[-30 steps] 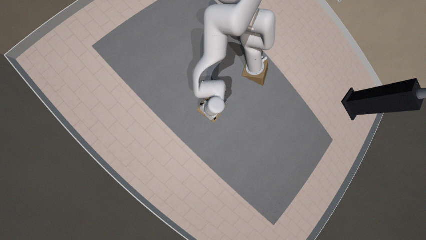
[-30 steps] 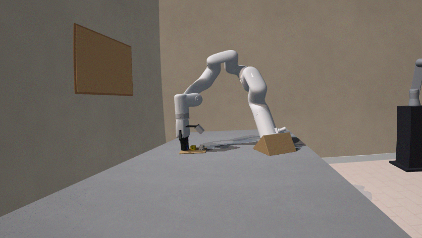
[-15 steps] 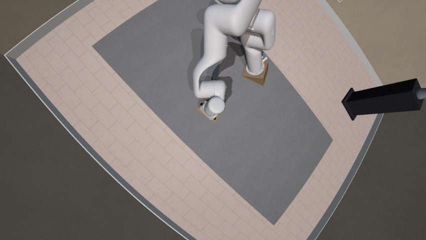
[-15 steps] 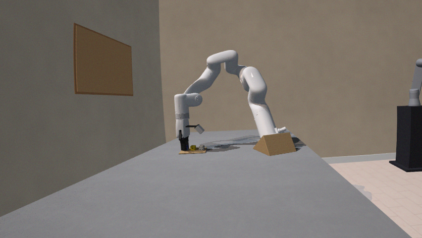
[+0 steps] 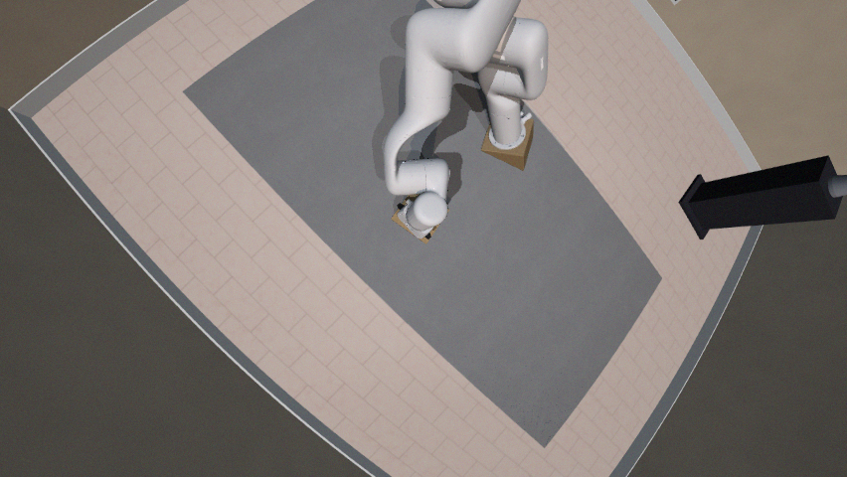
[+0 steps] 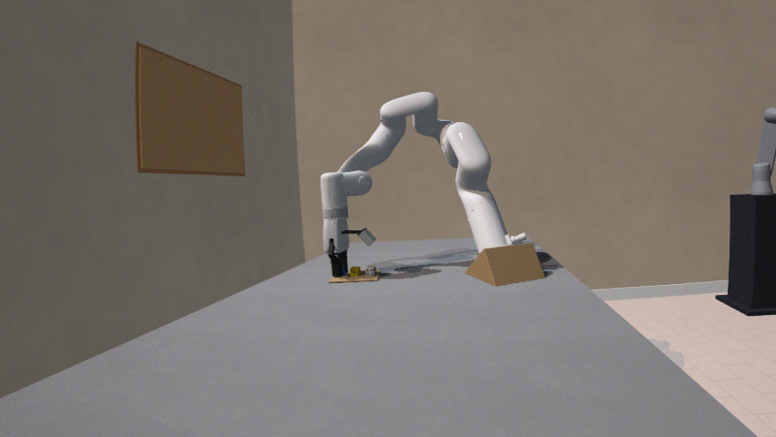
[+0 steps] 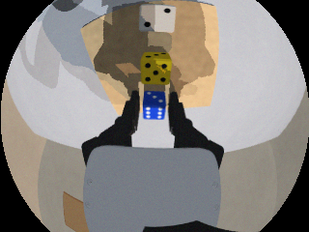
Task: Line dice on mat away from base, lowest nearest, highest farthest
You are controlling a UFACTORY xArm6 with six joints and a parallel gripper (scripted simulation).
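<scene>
My gripper is now 10 mm above the blue die. The rest, counted from my hand: yellow die 50 mm behind, 10 mm below; tan mat 50 mm behind, 20 mm below; white die 100 mm behind, 10 mm to the right, 10 mm below.
</scene>
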